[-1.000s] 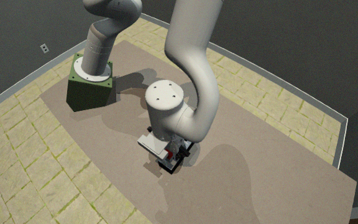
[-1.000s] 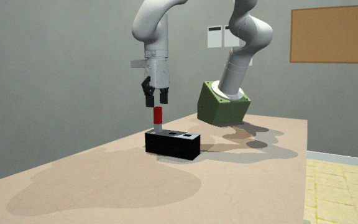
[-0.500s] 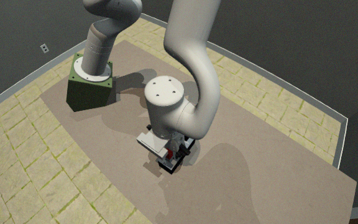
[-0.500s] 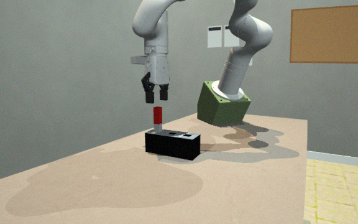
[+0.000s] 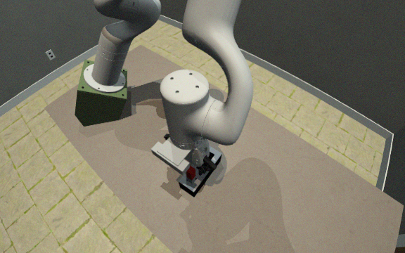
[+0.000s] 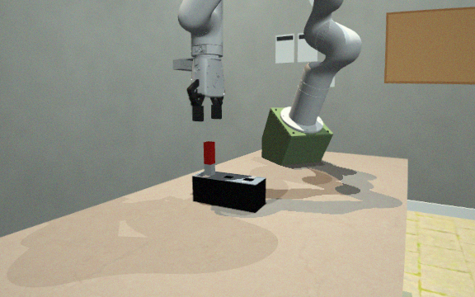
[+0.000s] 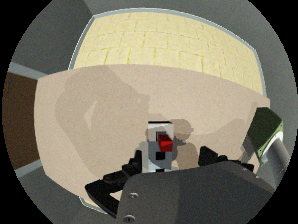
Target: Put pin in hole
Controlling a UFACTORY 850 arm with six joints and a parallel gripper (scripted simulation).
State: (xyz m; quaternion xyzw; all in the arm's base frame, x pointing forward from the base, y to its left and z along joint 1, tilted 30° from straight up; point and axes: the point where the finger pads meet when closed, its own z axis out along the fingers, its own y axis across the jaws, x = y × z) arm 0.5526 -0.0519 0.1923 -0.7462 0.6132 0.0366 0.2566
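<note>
My gripper is now 10 cm above the pin. Also, from my hand: black block: 20 cm below, 6 cm to the left, 2 cm behind.
</note>
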